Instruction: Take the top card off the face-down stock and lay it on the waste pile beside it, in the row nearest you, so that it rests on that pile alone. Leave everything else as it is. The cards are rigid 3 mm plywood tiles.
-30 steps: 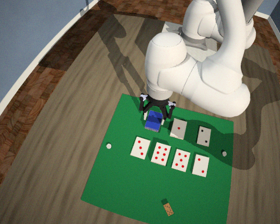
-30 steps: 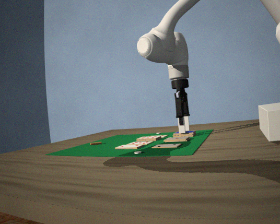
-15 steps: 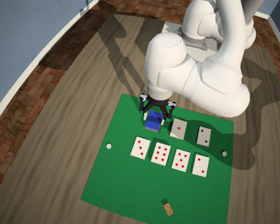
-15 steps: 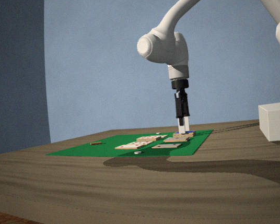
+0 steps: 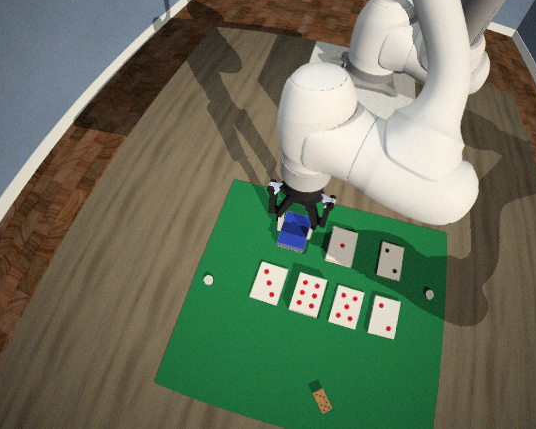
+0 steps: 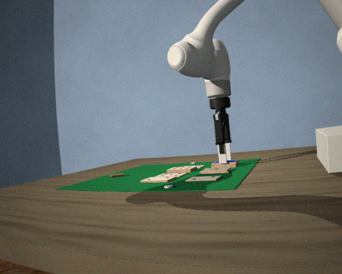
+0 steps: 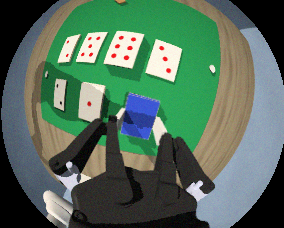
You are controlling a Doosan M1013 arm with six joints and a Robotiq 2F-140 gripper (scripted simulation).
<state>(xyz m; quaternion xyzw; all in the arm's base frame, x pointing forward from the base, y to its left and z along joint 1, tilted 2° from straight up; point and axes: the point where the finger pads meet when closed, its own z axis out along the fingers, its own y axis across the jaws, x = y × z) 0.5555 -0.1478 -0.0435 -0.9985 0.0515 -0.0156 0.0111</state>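
The card is 3 cm below my hand. The rest, counted from my hand: green mat: 17 cm ahead, 9 cm to the left, 6 cm below.
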